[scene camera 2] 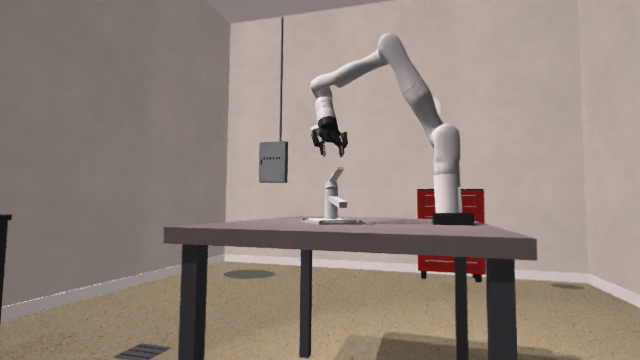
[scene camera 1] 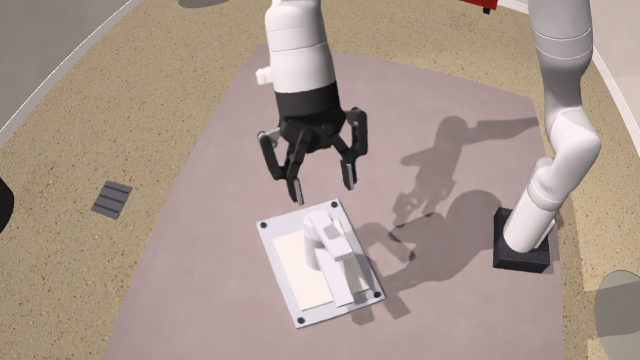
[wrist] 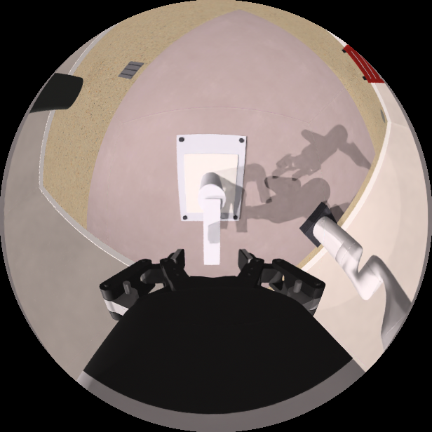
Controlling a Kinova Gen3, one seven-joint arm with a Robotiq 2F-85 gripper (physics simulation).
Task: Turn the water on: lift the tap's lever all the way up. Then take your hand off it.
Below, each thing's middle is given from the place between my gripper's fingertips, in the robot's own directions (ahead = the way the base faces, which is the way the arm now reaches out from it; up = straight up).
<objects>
Now: hand 9 cm above the tap lever [scene camera 1: 318, 224]. Also, from my hand: pale base plate [scene camera 1: 289, 223] (24 cm below, 2 cm to the right, 1 cm ahead).
</objects>
